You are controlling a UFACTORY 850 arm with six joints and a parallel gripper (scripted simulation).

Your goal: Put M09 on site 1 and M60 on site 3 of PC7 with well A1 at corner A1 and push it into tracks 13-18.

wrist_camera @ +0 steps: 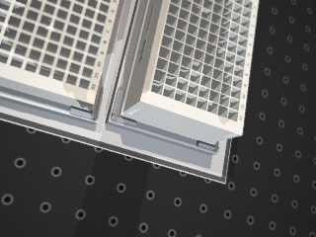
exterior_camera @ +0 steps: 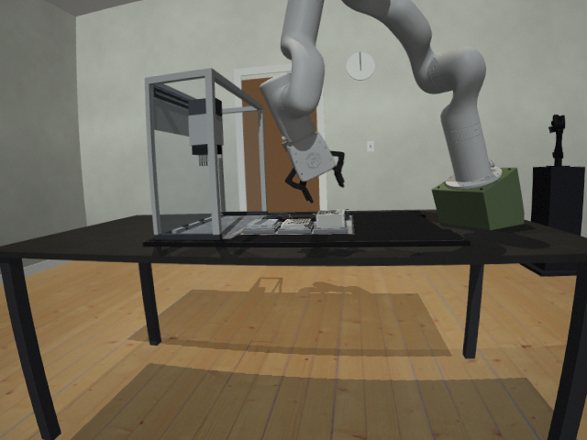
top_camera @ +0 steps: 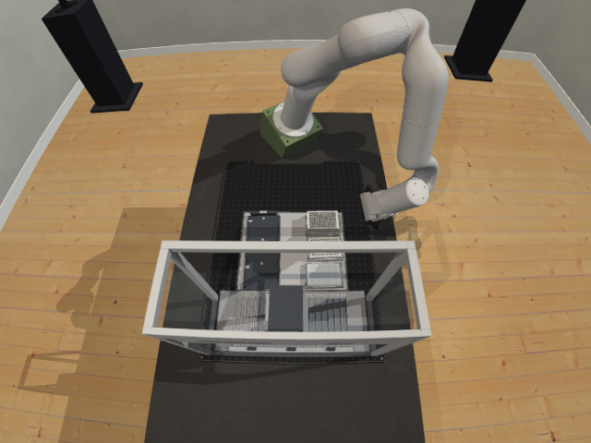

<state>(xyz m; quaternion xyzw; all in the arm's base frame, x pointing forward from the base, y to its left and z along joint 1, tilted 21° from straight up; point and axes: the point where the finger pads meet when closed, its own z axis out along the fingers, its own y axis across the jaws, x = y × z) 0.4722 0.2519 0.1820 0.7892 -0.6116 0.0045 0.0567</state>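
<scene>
My hand is 220 mm short of the nest s3, 150 mm to the left of it and 120 mm above it. The rest, counted from my hand: plate carrier PC7: 110 mm ahead, 400 mm to the right, 110 mm below; nest s1: 160 mm to the right, 120 mm below; nest S2: 100 mm ahead, 150 mm to the right, 120 mm below.
</scene>
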